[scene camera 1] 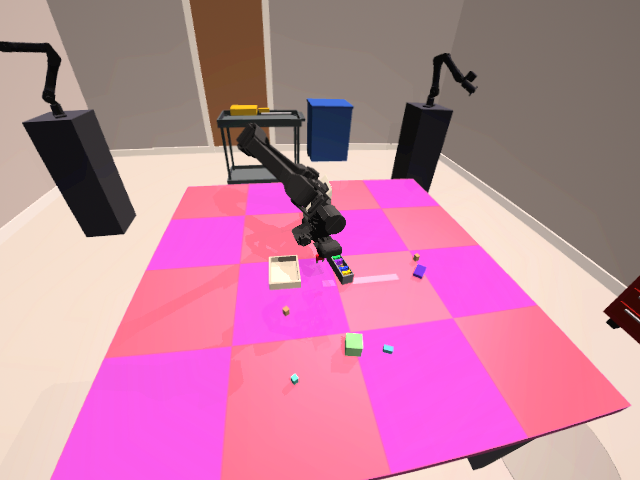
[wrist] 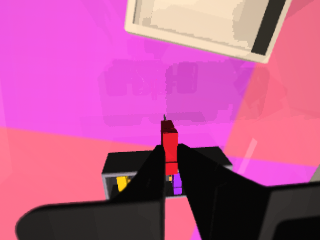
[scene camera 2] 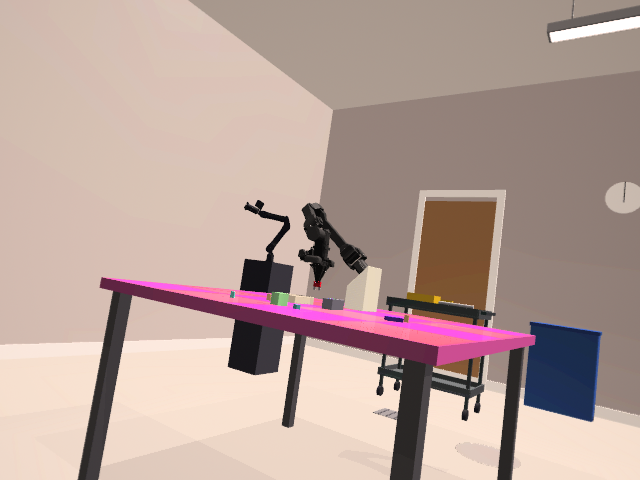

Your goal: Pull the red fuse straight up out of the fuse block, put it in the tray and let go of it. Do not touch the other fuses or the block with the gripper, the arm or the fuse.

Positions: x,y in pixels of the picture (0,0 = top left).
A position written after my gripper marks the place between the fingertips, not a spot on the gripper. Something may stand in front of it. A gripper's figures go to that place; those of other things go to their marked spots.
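Tray [scene camera 1: 284,273], 0.92 m from the lens. My gripper [scene camera 1: 320,255], 0.85 m from the lens.
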